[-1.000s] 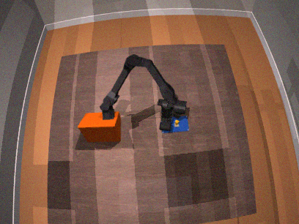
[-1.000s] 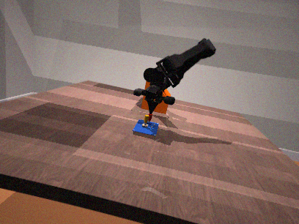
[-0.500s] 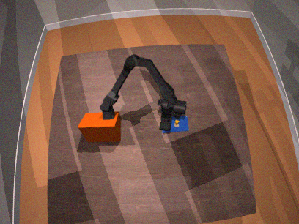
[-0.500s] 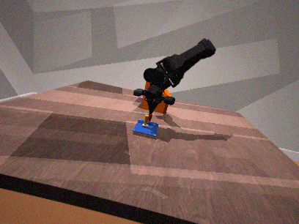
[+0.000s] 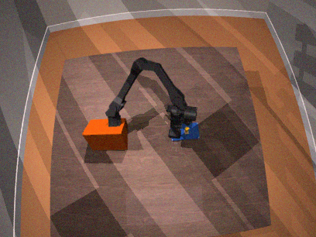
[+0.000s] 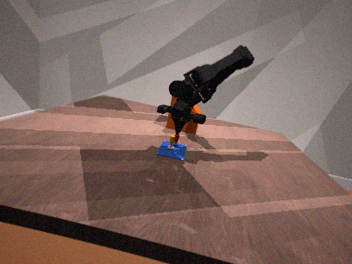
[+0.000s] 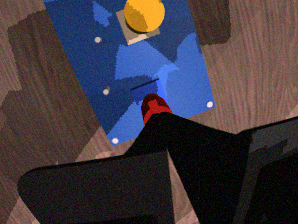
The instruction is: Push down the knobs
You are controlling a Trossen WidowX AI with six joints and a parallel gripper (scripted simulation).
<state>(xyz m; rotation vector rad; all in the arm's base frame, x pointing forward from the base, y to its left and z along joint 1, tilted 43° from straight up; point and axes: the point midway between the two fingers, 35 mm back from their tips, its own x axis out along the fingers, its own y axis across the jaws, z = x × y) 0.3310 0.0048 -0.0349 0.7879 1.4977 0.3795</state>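
Right now the red knob is 1 cm below my gripper tip. Also, from my gripper tip: yellow knob 6 cm ahead, 1 cm to the right, 1 cm below.
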